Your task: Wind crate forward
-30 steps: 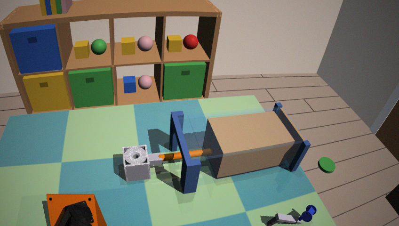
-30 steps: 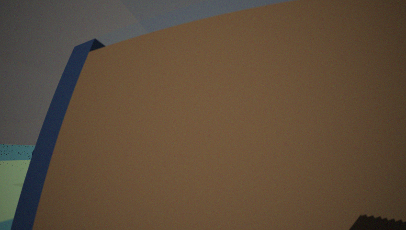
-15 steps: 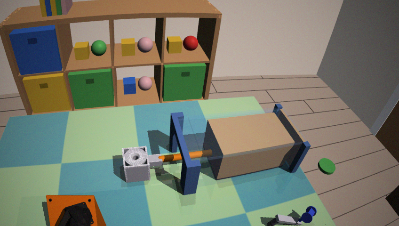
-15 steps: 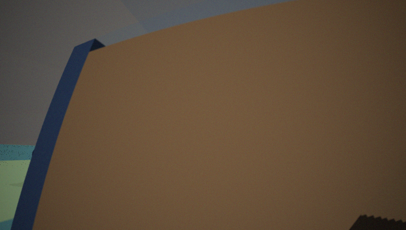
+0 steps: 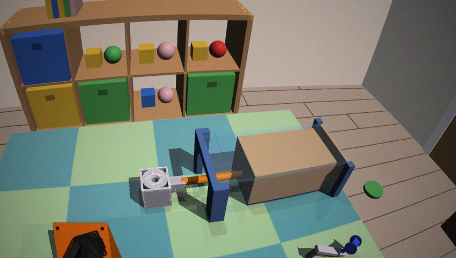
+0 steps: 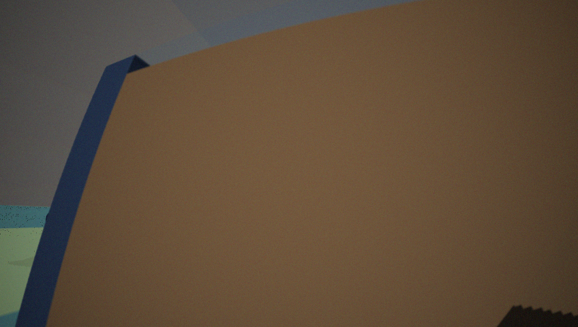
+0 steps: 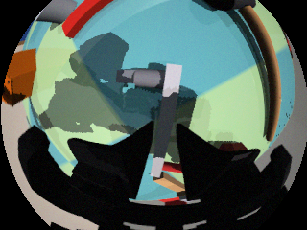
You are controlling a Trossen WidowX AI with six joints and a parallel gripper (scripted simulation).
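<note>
The red knob is 1 cm behind my gripper tip, 6 cm to the right of it and 2 cm above it. Round my gripper tip: grey round object: 1 cm behind, 28 cm to the left, 3 cm above; then crank handle: 1 cm to the right, 1 cm above; then blue-knobbed tool: 44 cm ahead, 20 cm to the left, 2 cm above.
</note>
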